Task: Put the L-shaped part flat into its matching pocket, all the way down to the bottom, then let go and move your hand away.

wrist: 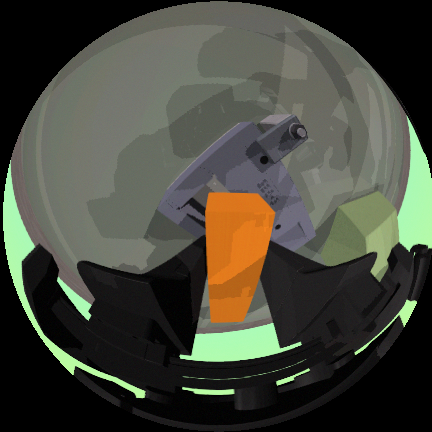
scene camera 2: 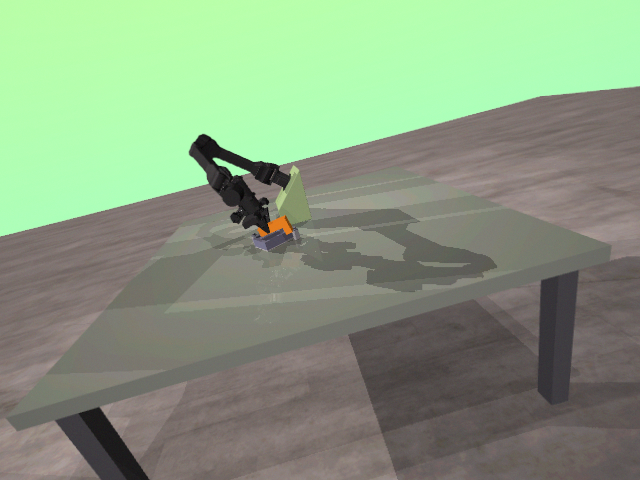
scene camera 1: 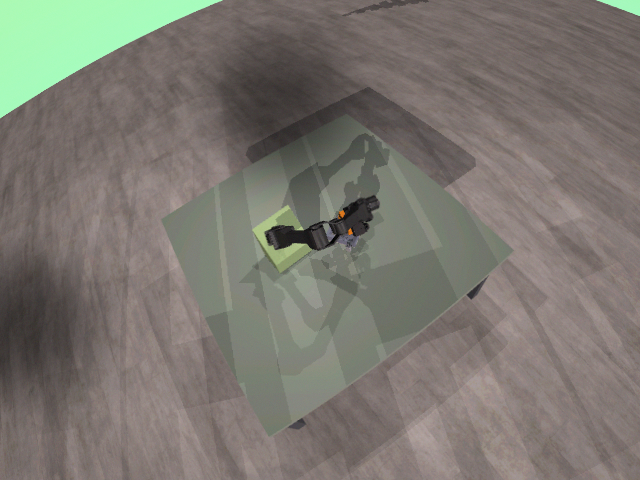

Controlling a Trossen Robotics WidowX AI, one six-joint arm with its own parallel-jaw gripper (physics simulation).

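Where they show: gripper, between the fingertips: (wrist: 231,241) (scene camera 2: 269,231); arm's base, origin of its link: (scene camera 2: 287,182) (scene camera 1: 273,236).
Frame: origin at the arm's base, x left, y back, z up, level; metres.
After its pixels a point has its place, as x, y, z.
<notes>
The orange L-shaped part (scene camera 1: 341,213) @(-0.012, -0.318, -0.058) (scene camera 2: 281,224) @(-0.019, -0.338, -0.078) (wrist: 235,240) @(-0.095, -0.320, -0.076) is between the fingers of my gripper (scene camera 2: 265,228) @(-0.071, -0.318, -0.098) (wrist: 231,241) @(-0.071, -0.318, -0.098), which is shut on it. In the second scene view the part is right over the grey-purple fixture (scene camera 1: 349,240) @(-0.124, -0.290, -0.112) (scene camera 2: 275,240) @(-0.056, -0.344, -0.130) (wrist: 235,155) @(-0.122, -0.312, -0.119), with an arm of the L slanting down at its right. Whether it touches the fixture is unclear. In the wrist view the part covers the fixture's near middle, and a piece of the dark pocket opening shows left of it. The rest of the pocket is hidden by the part and fingers. In the first scene view the arm hides most of both.
A yellow-green wedge-shaped block (scene camera 1: 268,222) @(0.043, -0.007, 0.046) (scene camera 2: 296,206) @(0.025, -0.125, -0.084) (wrist: 370,220) @(-0.058, -0.095, -0.100) stands close beside the fixture, near the arm's base. A small grey block with a round peg (wrist: 285,137) @(-0.137, -0.281, -0.114) sticks up at the fixture's far corner. All stand on the grey-green table (scene camera 1: 413,310) @(-0.532, -0.353, -0.156) (scene camera 2: 206,330) @(-0.189, -0.769, -0.155).
</notes>
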